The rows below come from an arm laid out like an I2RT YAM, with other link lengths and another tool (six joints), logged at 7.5 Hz.
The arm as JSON. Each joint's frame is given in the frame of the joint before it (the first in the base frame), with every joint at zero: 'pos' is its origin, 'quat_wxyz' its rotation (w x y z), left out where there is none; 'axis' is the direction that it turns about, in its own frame. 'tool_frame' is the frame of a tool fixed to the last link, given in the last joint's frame.
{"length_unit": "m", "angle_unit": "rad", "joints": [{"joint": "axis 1", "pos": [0.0, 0.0, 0.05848], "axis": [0.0, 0.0, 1.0]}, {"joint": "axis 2", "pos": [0.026, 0.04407, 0.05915], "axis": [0.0, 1.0, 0.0]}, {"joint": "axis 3", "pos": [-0.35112, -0.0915, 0.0], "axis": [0.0, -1.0, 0.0]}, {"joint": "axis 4", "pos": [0.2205, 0.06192, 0.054], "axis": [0.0, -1.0, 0.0]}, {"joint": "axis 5", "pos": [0.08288, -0.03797, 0.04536], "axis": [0.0, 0.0, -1.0]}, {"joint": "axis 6", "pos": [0.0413, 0.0, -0.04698], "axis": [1.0, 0.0, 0.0]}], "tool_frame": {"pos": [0.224, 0.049, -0.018], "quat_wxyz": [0.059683, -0.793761, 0.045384, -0.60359]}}
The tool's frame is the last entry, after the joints.
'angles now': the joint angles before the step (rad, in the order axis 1, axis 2, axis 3, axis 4, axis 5, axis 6). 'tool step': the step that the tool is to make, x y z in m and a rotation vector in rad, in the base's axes. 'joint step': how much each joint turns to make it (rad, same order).
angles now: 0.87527, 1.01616, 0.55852, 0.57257, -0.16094, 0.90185
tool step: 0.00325, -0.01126, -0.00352, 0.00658, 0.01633, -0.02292
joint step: -0.02202, -0.02954, -0.01926, -0.01323, 0.00278, 0.01670
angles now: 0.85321, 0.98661, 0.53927, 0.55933, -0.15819, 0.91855
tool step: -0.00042, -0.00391, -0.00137, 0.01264, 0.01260, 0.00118
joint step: -0.01141, -0.00791, -0.01694, 0.01333, -0.01048, 0.01939
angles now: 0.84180, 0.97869, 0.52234, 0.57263, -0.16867, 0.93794
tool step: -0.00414, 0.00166, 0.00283, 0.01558, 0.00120, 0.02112
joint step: -0.00270, 0.00666, -0.00809, 0.02812, -0.02226, 0.01436
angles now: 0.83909, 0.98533, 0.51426, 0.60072, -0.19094, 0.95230
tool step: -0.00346, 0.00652, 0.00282, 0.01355, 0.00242, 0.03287
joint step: -0.00296, 0.02722, -0.00200, 0.04097, -0.03403, 0.01595
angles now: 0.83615, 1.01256, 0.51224, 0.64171, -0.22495, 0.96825
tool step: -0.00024, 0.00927, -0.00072, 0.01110, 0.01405, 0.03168
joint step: -0.00040, 0.04314, -0.00453, 0.05193, -0.02920, 0.02293
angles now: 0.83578, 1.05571, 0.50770, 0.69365, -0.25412, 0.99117
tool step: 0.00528, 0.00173, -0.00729, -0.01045, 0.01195, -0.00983
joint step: -0.00179, 0.01378, -0.00836, 0.00655, 0.00822, 0.00074
